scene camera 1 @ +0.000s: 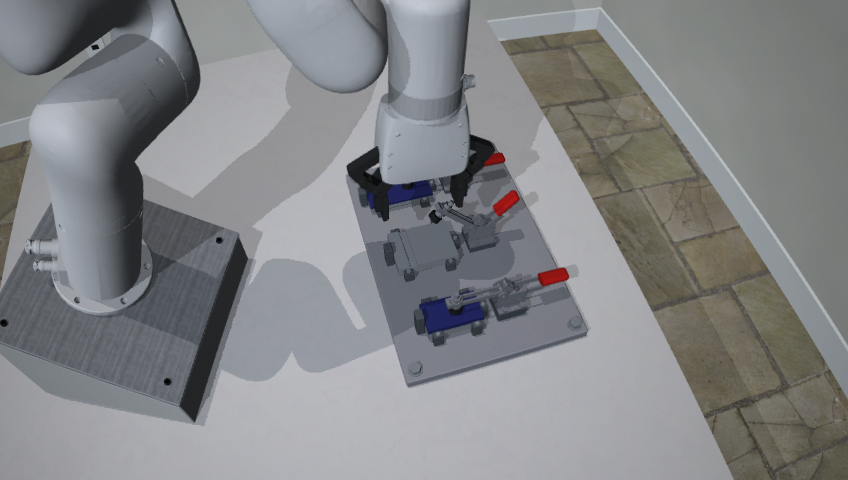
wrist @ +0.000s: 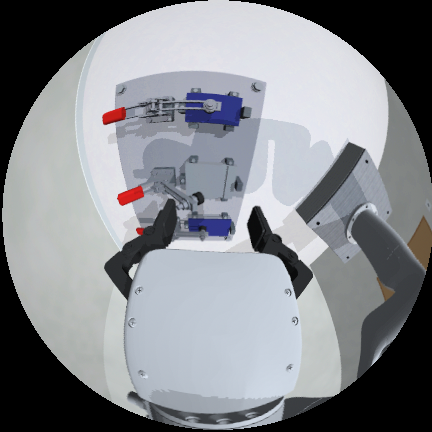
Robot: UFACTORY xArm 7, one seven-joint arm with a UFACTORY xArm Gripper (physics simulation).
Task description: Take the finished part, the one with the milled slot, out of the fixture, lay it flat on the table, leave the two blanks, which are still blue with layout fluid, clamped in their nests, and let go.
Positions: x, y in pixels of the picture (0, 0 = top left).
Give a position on a blue blank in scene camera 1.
398, 196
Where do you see a fixture plate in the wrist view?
142, 146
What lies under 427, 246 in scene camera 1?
A grey finished part.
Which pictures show the blue blank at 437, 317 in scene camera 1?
Scene camera 1 and the wrist view: all of them.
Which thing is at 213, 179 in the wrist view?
A grey finished part.
